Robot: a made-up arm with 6 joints.
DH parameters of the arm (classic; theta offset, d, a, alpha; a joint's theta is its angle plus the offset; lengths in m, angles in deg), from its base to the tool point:
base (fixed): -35.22 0 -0.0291 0
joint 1: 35.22 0.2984 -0.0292 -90
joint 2: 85.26 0 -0.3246 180
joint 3: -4.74 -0.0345 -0.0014 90
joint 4: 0 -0.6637 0.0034 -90
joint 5: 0 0.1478 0.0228 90
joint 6: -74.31 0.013 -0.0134 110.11
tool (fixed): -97.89 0.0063 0 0
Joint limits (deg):
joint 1: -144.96..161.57
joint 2: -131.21..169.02
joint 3: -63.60..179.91
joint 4: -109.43..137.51
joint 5: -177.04..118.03
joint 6: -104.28..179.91
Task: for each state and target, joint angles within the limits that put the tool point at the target. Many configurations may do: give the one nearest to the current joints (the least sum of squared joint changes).
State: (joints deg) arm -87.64 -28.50 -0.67 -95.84 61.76 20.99
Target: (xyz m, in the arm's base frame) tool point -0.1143 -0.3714 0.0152
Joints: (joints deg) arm -109.52 20.16 -27.18 -87.13 63.72 19.43
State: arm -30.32 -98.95 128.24 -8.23 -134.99 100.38
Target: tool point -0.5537 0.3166 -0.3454
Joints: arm -39.17 -90.75 156.40 -2.45 -132.53 102.24
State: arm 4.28 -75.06 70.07 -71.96 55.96 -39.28
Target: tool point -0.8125 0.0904 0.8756
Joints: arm -4.40 -78.21 64.58 -73.58 54.81 -38.79
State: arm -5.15 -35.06 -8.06 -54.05 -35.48 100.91
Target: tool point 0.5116 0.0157 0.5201
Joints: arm 3.55 -10.96 -8.66 -56.41 -34.81 100.51
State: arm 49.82 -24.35 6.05 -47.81 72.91 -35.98
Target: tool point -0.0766 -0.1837 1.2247
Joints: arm 52.80 -38.69 55.93 -39.33 77.33 -38.95
